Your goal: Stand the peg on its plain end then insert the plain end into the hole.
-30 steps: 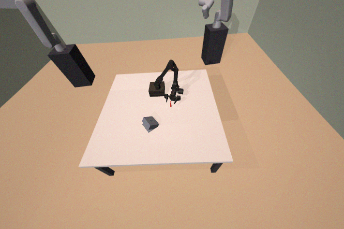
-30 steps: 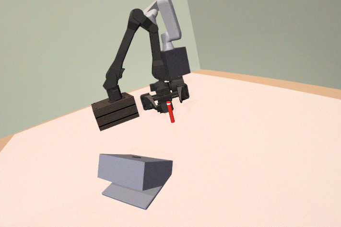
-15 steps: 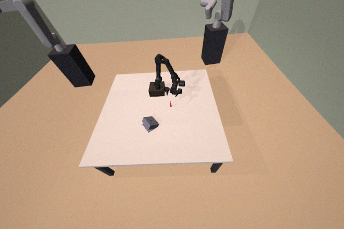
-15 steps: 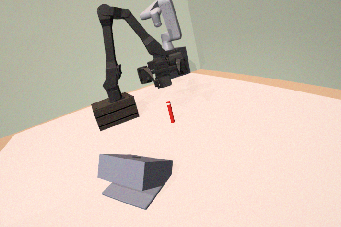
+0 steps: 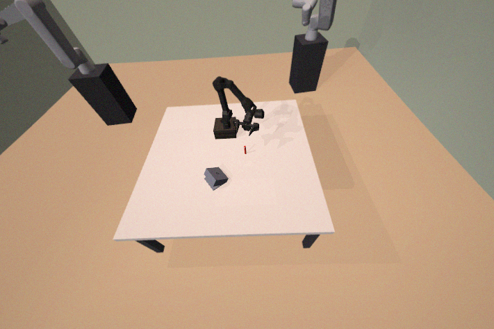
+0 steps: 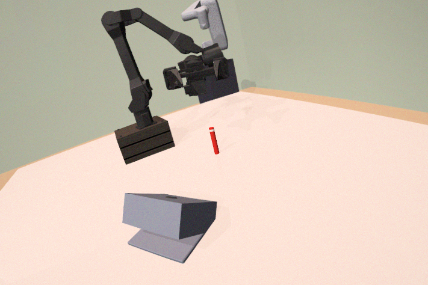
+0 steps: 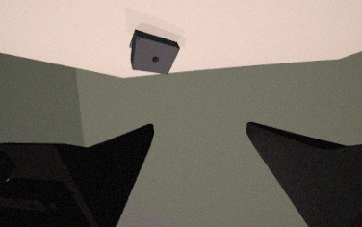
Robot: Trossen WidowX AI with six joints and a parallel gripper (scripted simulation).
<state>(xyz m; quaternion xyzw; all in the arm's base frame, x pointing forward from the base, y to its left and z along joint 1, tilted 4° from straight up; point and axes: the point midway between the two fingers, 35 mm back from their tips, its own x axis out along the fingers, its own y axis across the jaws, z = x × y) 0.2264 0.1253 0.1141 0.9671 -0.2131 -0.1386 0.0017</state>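
My gripper tip is now 160 mm above the red peg, 10 mm to the right of it and 10 mm past it. Also, from my gripper tip: flat grey base plate (240 mm to the right, 210 mm below, 200 mm ahead); then grey sloped panel (220 mm to the right, 200 mm ahead, 180 mm below).
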